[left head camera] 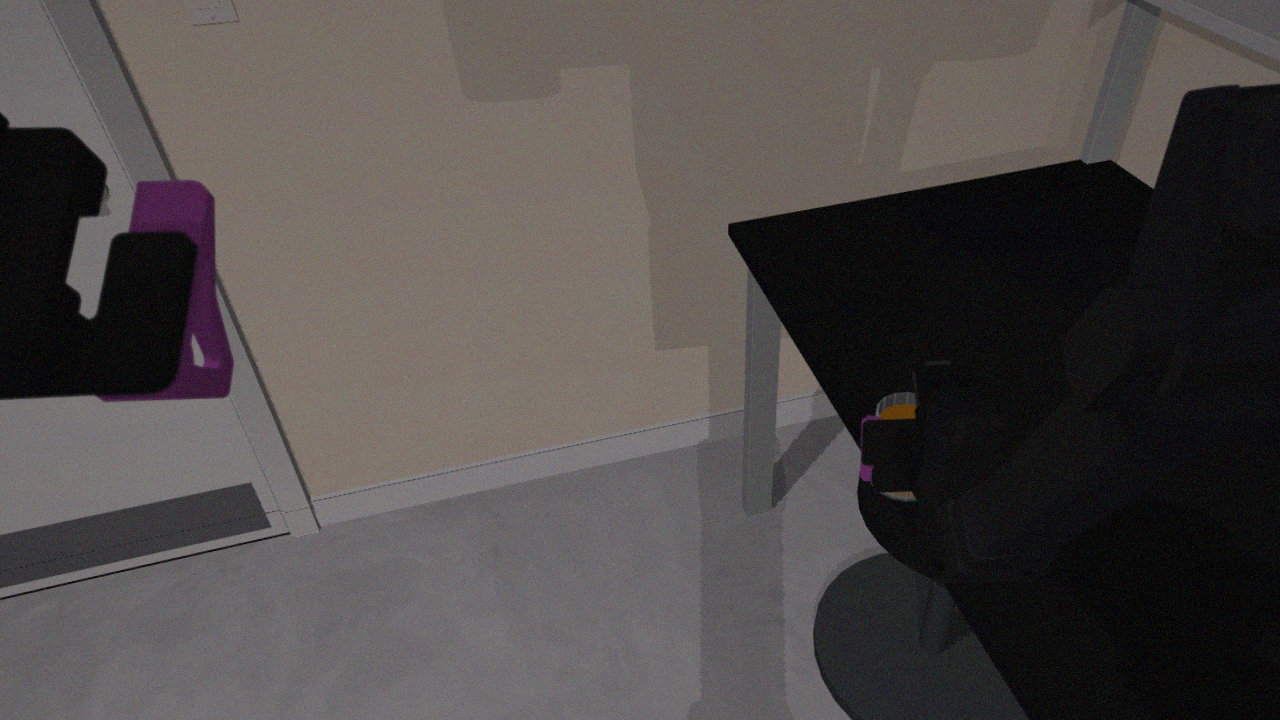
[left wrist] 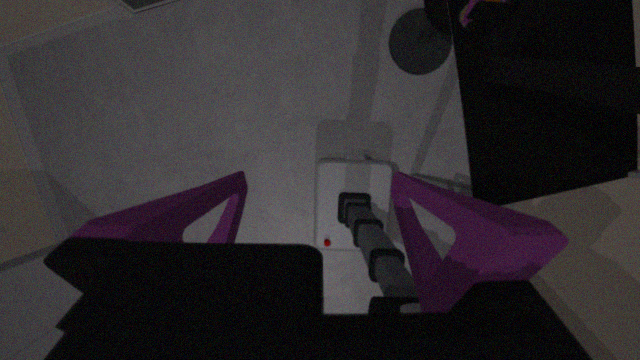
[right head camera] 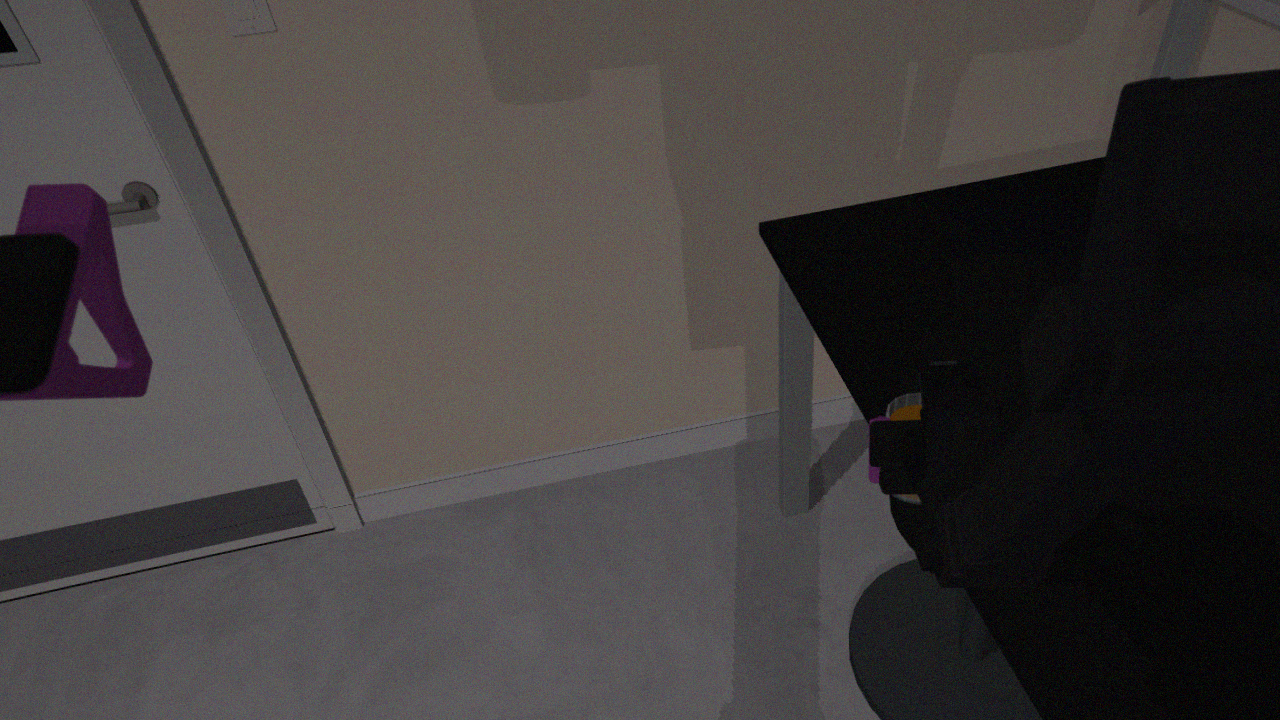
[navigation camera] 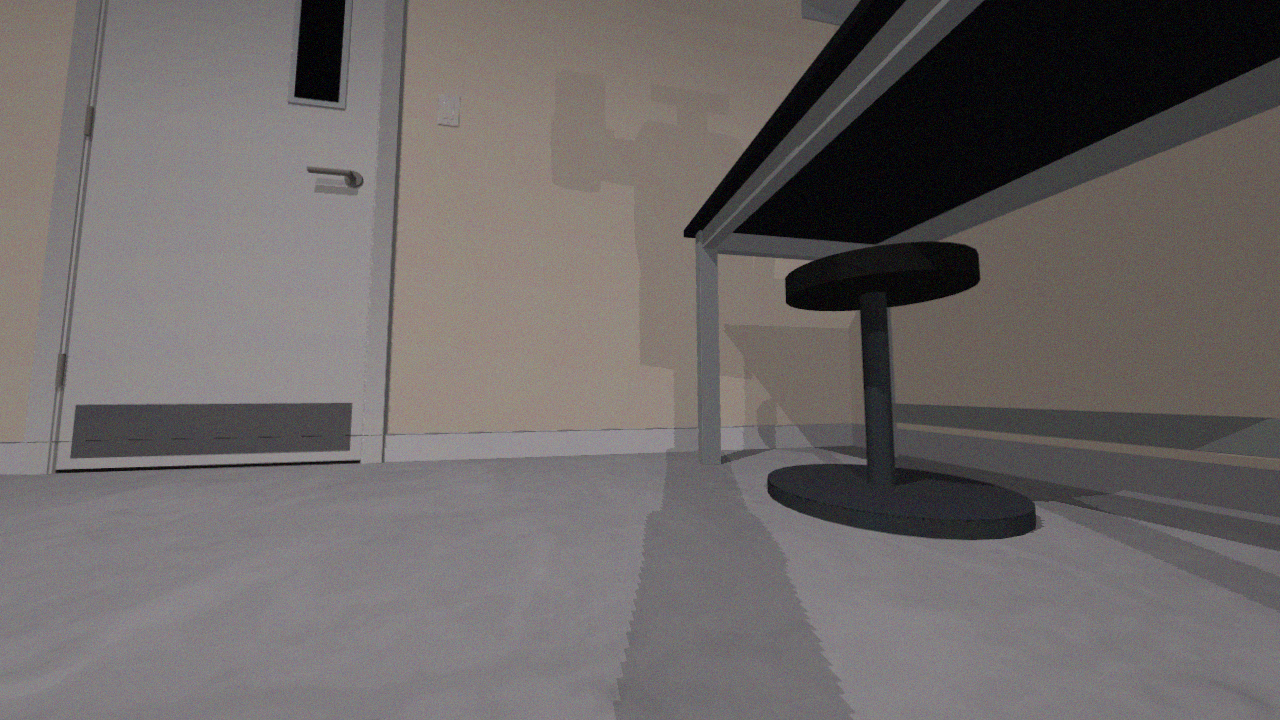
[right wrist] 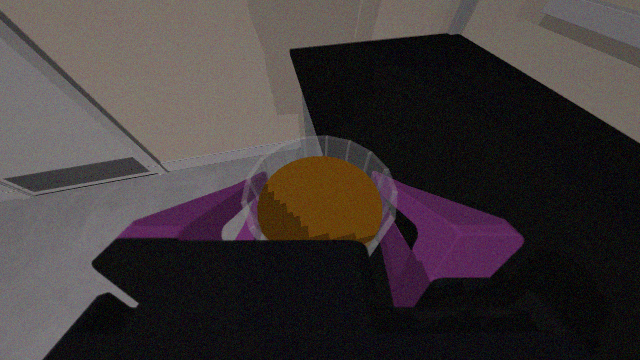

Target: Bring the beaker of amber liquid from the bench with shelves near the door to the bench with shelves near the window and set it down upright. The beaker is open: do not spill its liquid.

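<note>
The open glass beaker of amber liquid (left head camera: 897, 412) (right head camera: 906, 413) (right wrist: 320, 200) is upright between the fingers of my right gripper (left head camera: 887, 454) (right head camera: 896, 456) (right wrist: 319, 179). The liquid lies below its rim; its lower part is mostly hidden by the gripper. In the head camera views it appears at the long edge of a black-topped bench (left head camera: 895, 250) (right head camera: 921, 250) (left wrist: 545, 130) (right wrist: 425, 95), near the door. My left gripper (left wrist: 319, 179) is open and empty, away from the bench; one magenta finger shows at the left of the head camera views. The window does not show.
A stool with a dark round seat (navigation camera: 881, 275) and round base (left head camera: 859, 626) (right head camera: 895, 626) (left wrist: 420, 42) (navigation camera: 832, 497) stands at the bench's edge. A grey bench leg (left head camera: 760, 402) (navigation camera: 708, 358) stands near the wall. A door (right head camera: 80, 134) (navigation camera: 205, 268) is at the left.
</note>
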